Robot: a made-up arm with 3 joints. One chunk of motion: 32 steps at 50 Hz.
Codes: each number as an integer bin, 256 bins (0 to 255) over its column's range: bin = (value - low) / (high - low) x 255, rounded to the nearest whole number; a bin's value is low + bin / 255 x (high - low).
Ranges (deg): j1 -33..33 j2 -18..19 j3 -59..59
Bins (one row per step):
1: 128 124 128
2: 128 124 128
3: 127 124 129
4: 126 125 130
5: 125 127 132
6: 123 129 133
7: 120 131 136
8: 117 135 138
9: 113 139 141
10: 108 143 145
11: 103 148 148
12: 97 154 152
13: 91 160 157
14: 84 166 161
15: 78 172 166
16: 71 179 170
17: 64 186 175
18: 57 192 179
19: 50 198 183
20: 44 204 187
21: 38 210 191
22: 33 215 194
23: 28 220 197
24: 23 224 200
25: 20 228 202
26: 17 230 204
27: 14 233 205
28: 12 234 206
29: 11 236 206
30: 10 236 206
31: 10 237 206
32: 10 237 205
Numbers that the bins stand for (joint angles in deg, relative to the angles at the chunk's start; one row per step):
1: 0.13 -0.01 0.23
2: 0.13 -0.01 0.23
3: -0.13 -0.01 0.69
4: -0.39 0.14 1.16
5: -0.65 0.43 2.08
6: -1.16 0.72 2.55
7: -1.94 1.01 3.93
8: -2.72 1.59 4.86
9: -3.75 2.17 6.25
10: -5.05 2.75 8.10
11: -6.34 3.47 9.49
12: -7.89 4.35 11.34
13: -9.45 5.22 13.65
14: -11.26 6.09 15.50
15: -12.81 6.96 17.82
16: -14.62 7.97 19.67
17: -16.44 8.99 21.98
18: -18.25 9.86 23.83
19: -20.06 10.73 25.68
20: -21.61 11.60 27.53
21: -23.16 12.47 29.38
22: -24.46 13.20 30.77
23: -25.75 13.92 32.16
24: -27.05 14.50 33.55
25: -27.82 15.08 34.47
26: -28.60 15.37 35.40
27: -29.38 15.81 35.86
28: -29.89 15.95 36.33
29: -30.15 16.24 36.33
30: -30.41 16.24 36.33
31: -30.41 16.39 36.33
32: -30.41 16.39 35.86

